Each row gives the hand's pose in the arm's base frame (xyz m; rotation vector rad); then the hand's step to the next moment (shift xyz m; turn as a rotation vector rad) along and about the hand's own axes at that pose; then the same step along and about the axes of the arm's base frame.
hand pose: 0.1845 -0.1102 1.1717 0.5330 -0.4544 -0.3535
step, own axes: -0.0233 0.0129 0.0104 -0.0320 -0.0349 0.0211
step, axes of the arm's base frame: -0.0222 0.0163 0.0077 -0.0446 -0.0228 -0.0135
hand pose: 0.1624 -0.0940 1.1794 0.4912 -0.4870 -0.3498
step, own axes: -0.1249 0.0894 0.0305 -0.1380 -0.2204 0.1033
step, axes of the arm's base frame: -0.1014 0.1165 0.0257 -0.2128 -0.1605 -0.0852
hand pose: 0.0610 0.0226 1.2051 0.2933 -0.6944 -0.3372
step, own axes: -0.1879 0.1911 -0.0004 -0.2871 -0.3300 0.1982
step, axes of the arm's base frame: -0.0958 0.2476 -0.0366 -0.4054 -0.2149 -0.1417
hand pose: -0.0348 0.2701 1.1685 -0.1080 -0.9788 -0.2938
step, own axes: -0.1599 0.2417 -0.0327 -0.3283 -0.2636 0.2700
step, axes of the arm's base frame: 0.0135 0.2550 -0.1408 -0.4649 -0.1275 -0.1332
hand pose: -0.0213 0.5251 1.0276 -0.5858 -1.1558 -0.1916
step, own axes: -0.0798 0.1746 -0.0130 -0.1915 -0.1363 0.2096
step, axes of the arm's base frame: 0.0538 0.1270 -0.1342 -0.3055 -0.0323 -0.0693
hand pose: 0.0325 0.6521 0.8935 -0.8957 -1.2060 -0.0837
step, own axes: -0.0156 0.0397 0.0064 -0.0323 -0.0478 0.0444
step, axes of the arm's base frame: 0.0088 0.0244 -0.0344 -0.0709 -0.0162 0.0026
